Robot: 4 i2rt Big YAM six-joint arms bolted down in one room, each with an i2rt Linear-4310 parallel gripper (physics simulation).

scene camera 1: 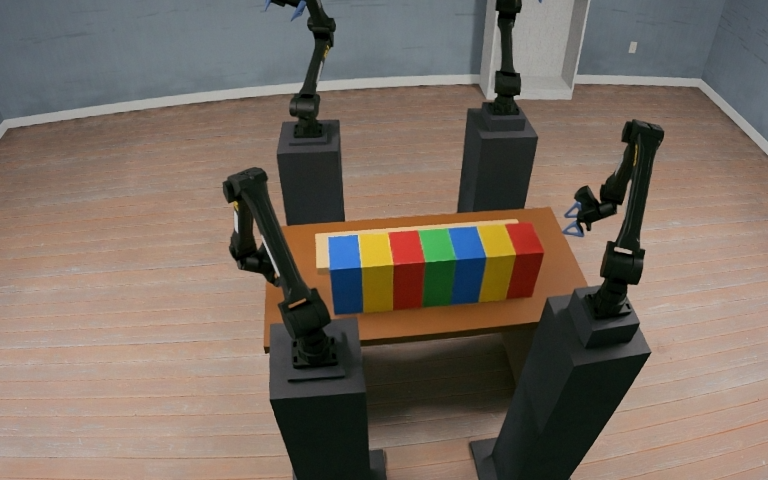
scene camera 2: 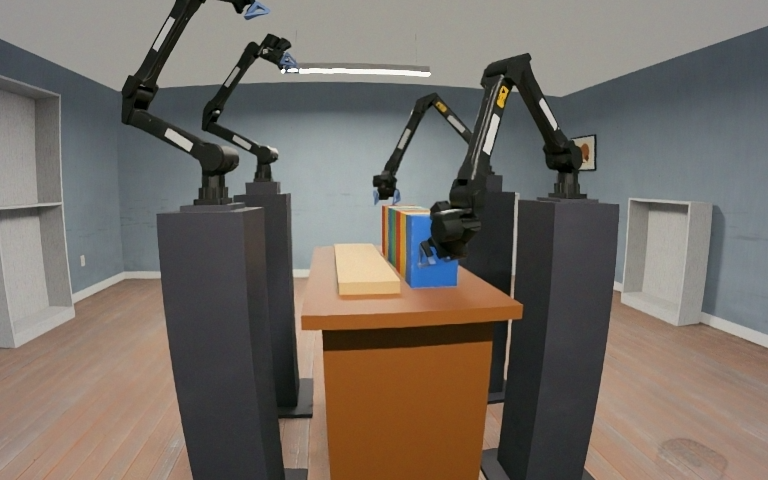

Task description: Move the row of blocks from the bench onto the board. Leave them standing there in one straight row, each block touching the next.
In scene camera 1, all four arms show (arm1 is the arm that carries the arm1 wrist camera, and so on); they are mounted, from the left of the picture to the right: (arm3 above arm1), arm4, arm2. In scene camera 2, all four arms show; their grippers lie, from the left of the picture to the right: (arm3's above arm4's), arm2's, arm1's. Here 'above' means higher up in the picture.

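The row of blocks stands upright on the bench, beside the board. In scene camera 1 it runs blue, yellow, red, green, blue, yellow, red from the left, with the sides touching. Arm1's gripper is low by the blue end block; its fingers are too unclear to judge and are hidden in scene camera 1. Arm2's gripper is open near the row's red end, apart from it. Arm3's gripper and arm4's gripper are open, high up.
Dark pedestals carry the arms around the bench. Arm1's bent forearm hangs over the bench's left end in scene camera 1. White shelf units stand by the walls.
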